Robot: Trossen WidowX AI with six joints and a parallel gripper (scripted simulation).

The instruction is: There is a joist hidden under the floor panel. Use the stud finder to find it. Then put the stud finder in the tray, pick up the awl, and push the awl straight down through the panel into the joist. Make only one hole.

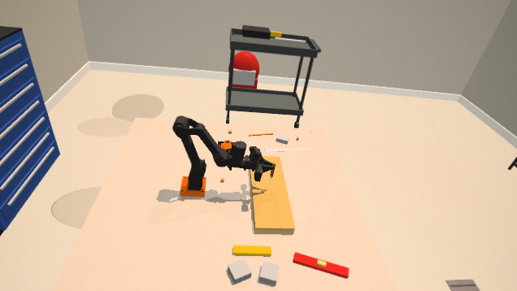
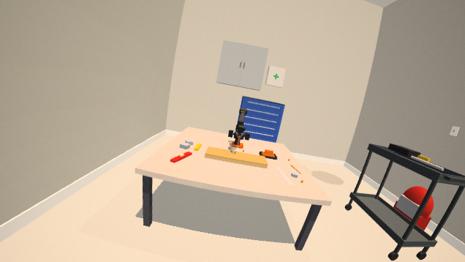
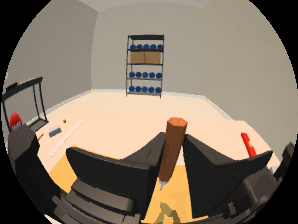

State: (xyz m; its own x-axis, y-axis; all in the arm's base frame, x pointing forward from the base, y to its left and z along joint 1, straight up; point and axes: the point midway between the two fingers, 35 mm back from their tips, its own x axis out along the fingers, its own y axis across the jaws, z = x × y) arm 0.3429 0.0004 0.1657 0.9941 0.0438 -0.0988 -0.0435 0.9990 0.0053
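The awl lies 6 cm below my gripper tip. Round my gripper tip: dark tray 23 cm behind, 32 cm to the left, 17 cm below; yellow bar 9 cm behind, 35 cm to the right, 18 cm below; stud finder 23 cm behind, 34 cm to the left, 14 cm below.
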